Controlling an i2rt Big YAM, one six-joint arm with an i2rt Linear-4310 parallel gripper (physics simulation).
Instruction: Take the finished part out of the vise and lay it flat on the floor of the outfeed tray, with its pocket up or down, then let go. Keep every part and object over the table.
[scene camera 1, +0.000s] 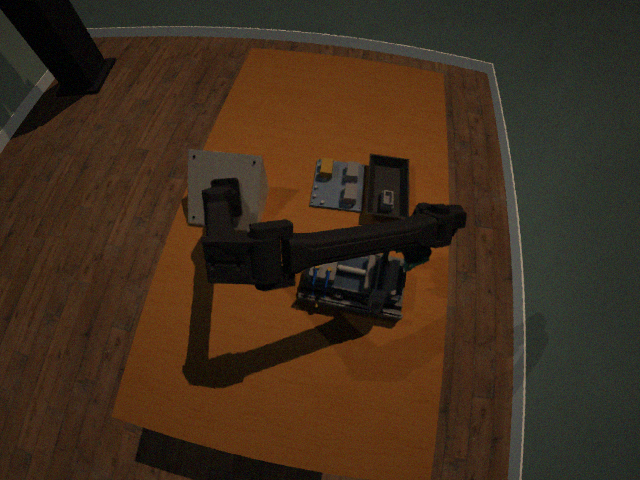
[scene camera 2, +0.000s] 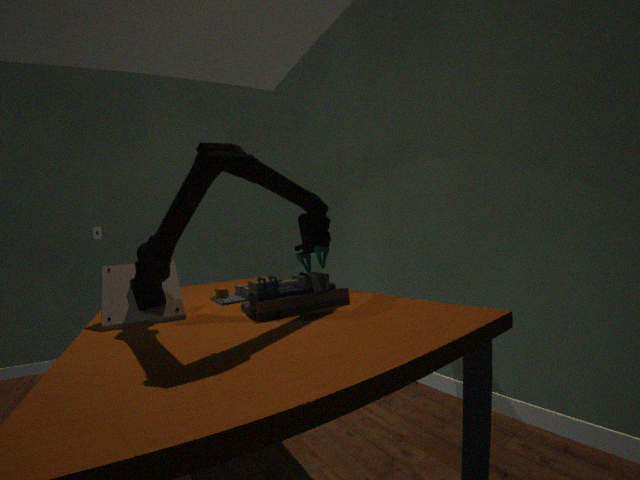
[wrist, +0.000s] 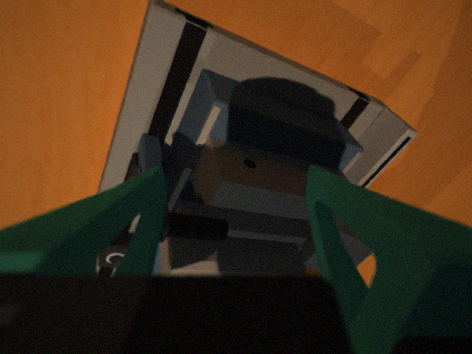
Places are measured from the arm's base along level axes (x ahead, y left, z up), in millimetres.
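Pixels of known places: gripper, fingertip midpoint: (scene camera 1: 402, 261) (scene camera 2: 315, 270) (wrist: 236, 178); arm's base, origin of the base link: (scene camera 1: 227, 197) (scene camera 2: 148, 293).
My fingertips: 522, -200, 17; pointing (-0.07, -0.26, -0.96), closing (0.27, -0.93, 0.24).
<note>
Ahead of a thing's pixels: the offset from my fingertips to its top centre, as dx, dy, dz. "spot": to the spot under its first point.
The vise @(-124, -30, -2) (scene camera 1: 356, 283) (scene camera 2: 294, 304) (wrist: 150, 55) stands on the table under the arm. Its blue jaw shows in the wrist view. A brownish block @(spot: -13, -34, -19) (wrist: 280, 175) with a small dark hole, seemingly the finished part, sits between that jaw and dark grey vise parts; shadow makes its edges unclear. My gripper (scene camera 1: 413, 265) (scene camera 2: 315, 268) (wrist: 236, 178) has green fingers, partly open, with nothing held. It points down, a little above the vise's jaw end, with the block between and beyond the fingertips in the wrist view. The dark outfeed tray @(spot: +56, +312, -63) (scene camera 1: 406, 180) lies behind the vise.
A small pale-rimmed object @(-14, +238, -54) (scene camera 1: 387, 200) is inside the tray near its vise-side end. A blue-grey board @(spot: -181, +268, -92) (scene camera 1: 336, 193) with a yellow block @(-215, +357, -57) (scene camera 1: 326, 168) and grey blocks lies left of the tray. Blue handles @(spot: -209, -59, +9) (scene camera 1: 327, 279) rise at the vise's left end.
</note>
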